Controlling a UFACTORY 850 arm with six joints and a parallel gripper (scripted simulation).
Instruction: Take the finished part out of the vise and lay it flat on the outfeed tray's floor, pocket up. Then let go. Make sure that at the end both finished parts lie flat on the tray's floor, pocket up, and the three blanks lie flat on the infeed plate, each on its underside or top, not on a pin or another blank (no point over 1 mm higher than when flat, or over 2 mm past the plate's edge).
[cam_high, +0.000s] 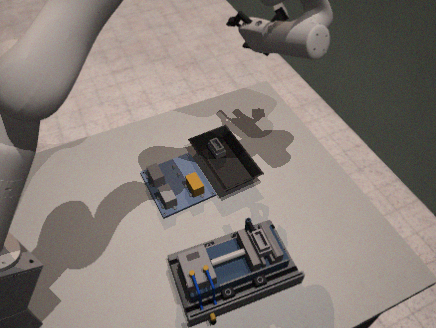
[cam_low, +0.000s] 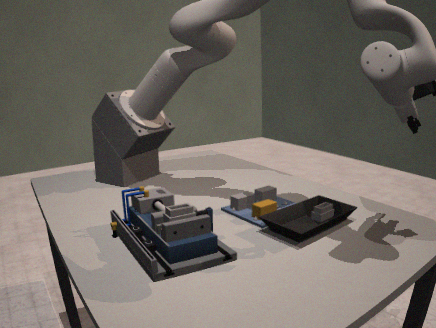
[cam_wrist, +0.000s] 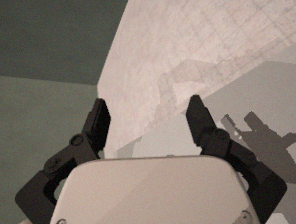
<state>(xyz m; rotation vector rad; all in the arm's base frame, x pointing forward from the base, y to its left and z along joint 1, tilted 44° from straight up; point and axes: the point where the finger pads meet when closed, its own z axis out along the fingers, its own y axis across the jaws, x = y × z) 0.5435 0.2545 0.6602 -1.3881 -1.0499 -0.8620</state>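
My hand is 59 cm to the left of the blue vise, 27 cm above it and 19 cm past it. The rest, counted from my hand: blue plate (31 cm below, 28 cm behind, 27 cm to the right); then orange block (31 cm to the right, 28 cm below, 23 cm behind).
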